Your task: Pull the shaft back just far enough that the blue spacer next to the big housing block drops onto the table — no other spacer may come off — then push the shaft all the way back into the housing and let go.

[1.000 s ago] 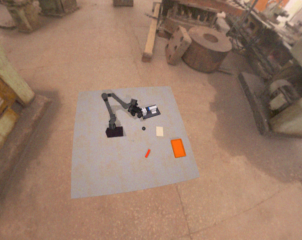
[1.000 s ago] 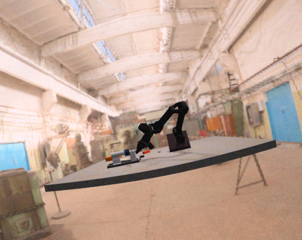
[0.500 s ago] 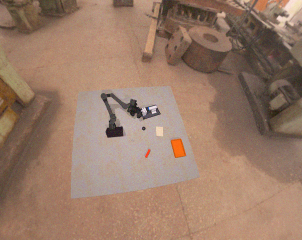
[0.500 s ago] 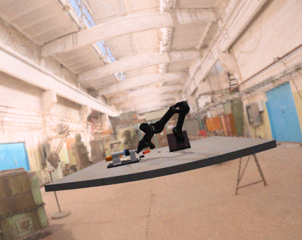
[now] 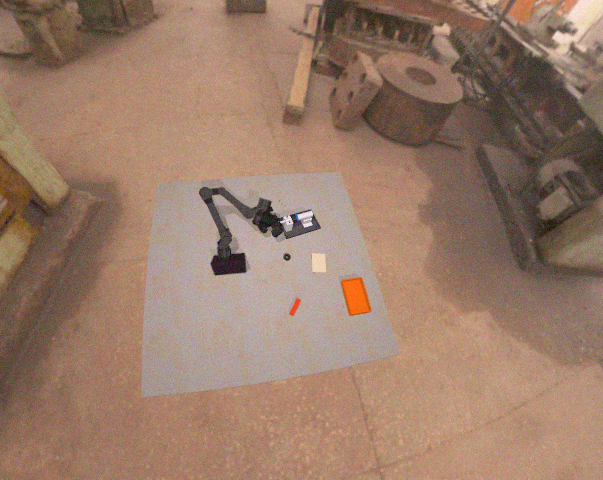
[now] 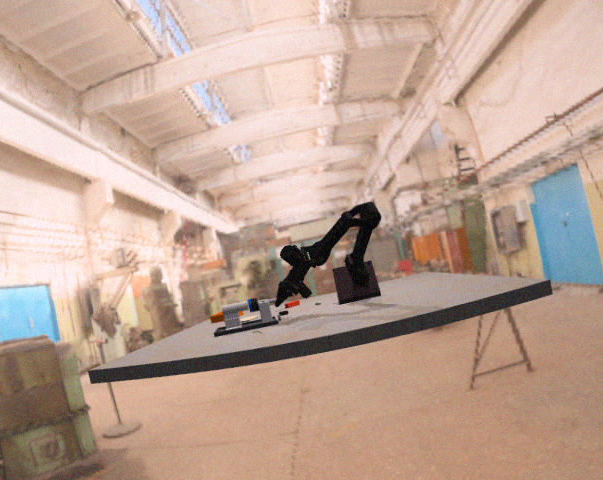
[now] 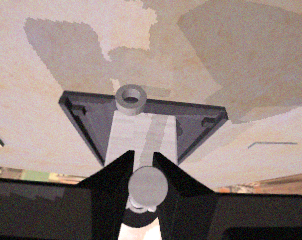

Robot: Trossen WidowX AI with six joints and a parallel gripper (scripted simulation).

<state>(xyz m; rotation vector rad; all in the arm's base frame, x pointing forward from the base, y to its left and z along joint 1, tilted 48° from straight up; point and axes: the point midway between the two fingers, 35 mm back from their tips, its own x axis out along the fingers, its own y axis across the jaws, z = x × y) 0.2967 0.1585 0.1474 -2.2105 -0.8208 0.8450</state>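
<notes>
Right now my gripper tip is 20 mm short of the shaft, 10 mm to the right of it and 20 mm below it. The rest, counted from my gripper tip: black ring (30 mm ahead, 190 mm to the right, 50 mm below); then blue spacer (90 mm ahead, 30 mm to the left, 20 mm above); then cream card (210 mm ahead, 230 mm to the right, 50 mm below).
</notes>
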